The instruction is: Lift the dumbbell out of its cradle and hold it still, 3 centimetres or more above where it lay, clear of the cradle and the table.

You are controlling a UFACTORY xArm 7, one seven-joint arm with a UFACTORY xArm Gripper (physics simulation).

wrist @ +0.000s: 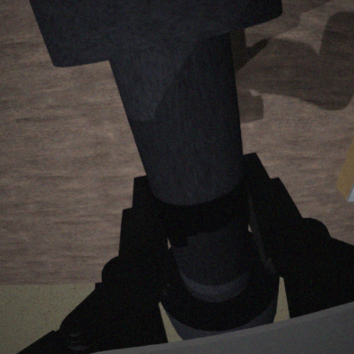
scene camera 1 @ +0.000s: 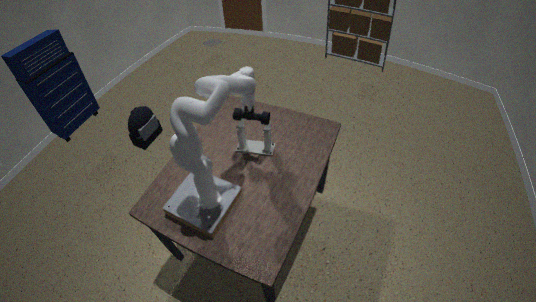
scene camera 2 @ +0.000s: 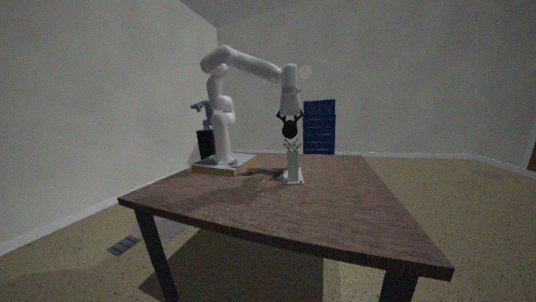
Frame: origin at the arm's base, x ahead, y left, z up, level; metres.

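Seen in the pictures: gripper, fingertip midpoint: (scene camera 1: 250, 117); arm's base, origin of the base link: (scene camera 1: 209, 199) (scene camera 2: 224, 161).
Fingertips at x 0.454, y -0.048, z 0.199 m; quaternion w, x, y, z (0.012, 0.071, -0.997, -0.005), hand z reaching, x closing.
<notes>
Offsets run from my fingertips to a thing's top centre. Level surfaces: height alone.
The black dumbbell @(dx +0.002, dy -0.009, dz +0.047 m) (scene camera 1: 257, 117) (scene camera 2: 289, 130) (wrist: 182, 125) hangs roughly level above the white cradle @(dx +0.009, dy -0.009, dz -0.054 m) (scene camera 1: 267, 139) (scene camera 2: 293, 167). In scene camera 2 a gap shows between the dumbbell's near end and the V-shaped top of the cradle post. My gripper (scene camera 1: 248, 111) (scene camera 2: 290, 120) (wrist: 199, 189) points down and is shut on the dumbbell's handle, with one finger on each side. The cradle stands upright on the table, its two posts under the dumbbell. In scene camera 2 the near end of the dumbbell hides the far end.
The brown table @(dz -0.248 m) (scene camera 1: 270, 200) (scene camera 2: 320, 215) carries the cradle and the arm's base board (scene camera 1: 182, 197) (scene camera 2: 210, 170). Beyond the table stand a blue tool cabinet (scene camera 1: 60, 85) (scene camera 2: 320, 127), a shelf rack (scene camera 1: 356, 34) with boxes, and a black object (scene camera 1: 137, 127) on the floor side.
</notes>
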